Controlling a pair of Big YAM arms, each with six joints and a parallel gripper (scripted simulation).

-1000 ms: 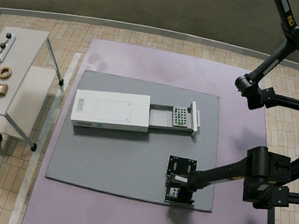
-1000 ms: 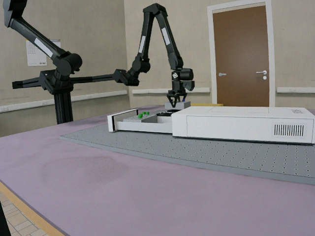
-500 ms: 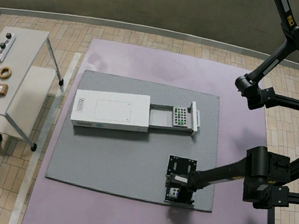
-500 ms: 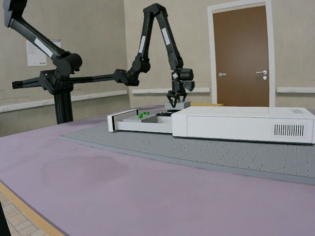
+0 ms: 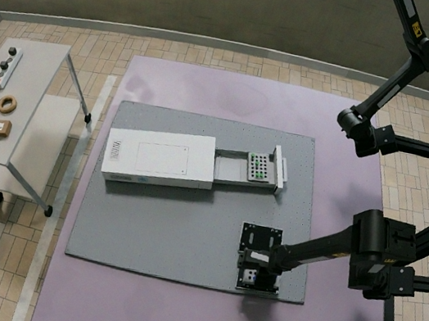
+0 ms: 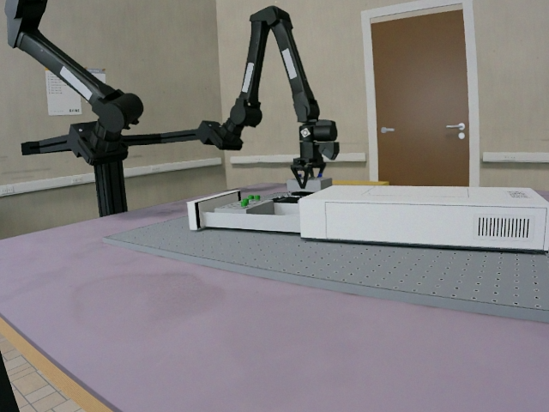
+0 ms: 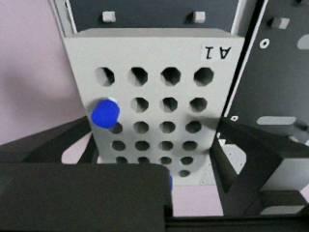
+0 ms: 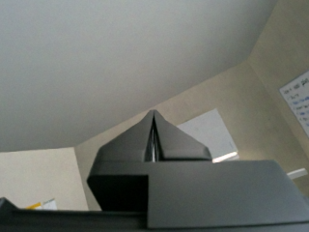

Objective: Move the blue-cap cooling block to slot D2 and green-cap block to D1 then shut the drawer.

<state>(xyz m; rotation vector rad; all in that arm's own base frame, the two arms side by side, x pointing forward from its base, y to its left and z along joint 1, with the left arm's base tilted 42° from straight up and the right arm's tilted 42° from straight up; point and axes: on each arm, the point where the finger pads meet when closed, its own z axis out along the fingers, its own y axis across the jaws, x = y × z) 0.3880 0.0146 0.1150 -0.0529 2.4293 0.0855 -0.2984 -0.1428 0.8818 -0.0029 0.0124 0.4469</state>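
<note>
Now: left hand 4 cm above the deck slot D2. The rest, counted from my left hand: deck slot D1: 14 cm to the right, 4 cm below, 1 cm ahead; white cooler: 42 cm to the right, 27 cm ahead.
</note>
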